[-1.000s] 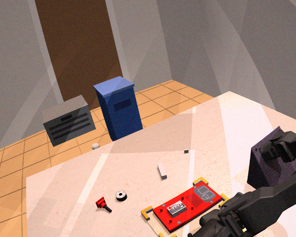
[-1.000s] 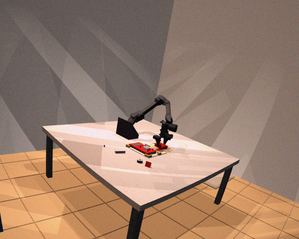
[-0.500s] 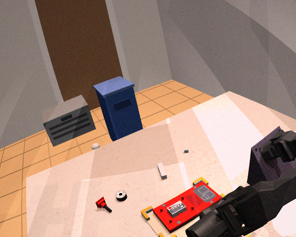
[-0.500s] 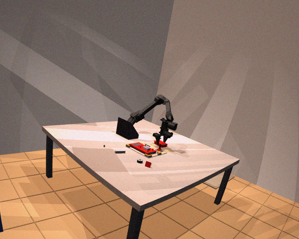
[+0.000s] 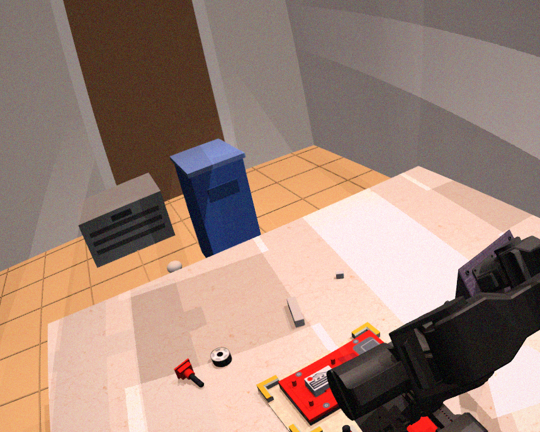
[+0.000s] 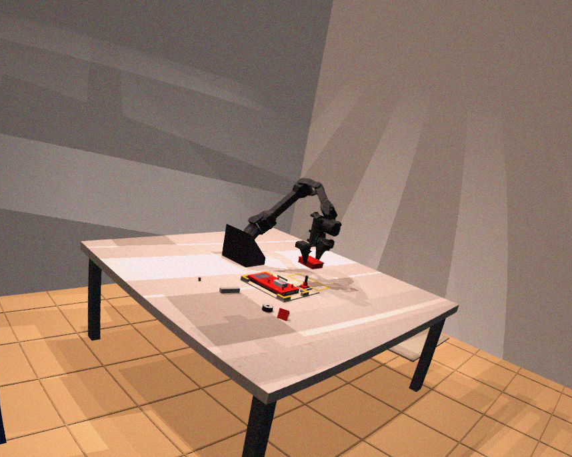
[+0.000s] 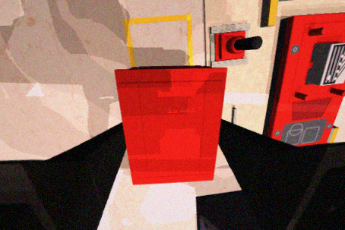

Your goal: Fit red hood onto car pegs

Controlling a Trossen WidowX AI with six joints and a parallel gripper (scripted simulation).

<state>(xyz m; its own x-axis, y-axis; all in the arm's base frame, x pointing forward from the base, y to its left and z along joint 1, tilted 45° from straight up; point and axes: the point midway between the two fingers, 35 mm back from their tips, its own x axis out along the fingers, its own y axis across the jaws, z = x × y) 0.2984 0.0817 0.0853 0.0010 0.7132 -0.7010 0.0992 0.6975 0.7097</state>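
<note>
The grey engine block is 20 cm to the right of my gripper tip, 6 cm below it and 2 cm ahead of it. The rest, counted from my gripper tip: white bar (42 cm to the right, 8 cm below, 5 cm behind); black-and-white wheel (40 cm to the right, 14 cm ahead, 8 cm below); red hood (1 cm above).
</note>
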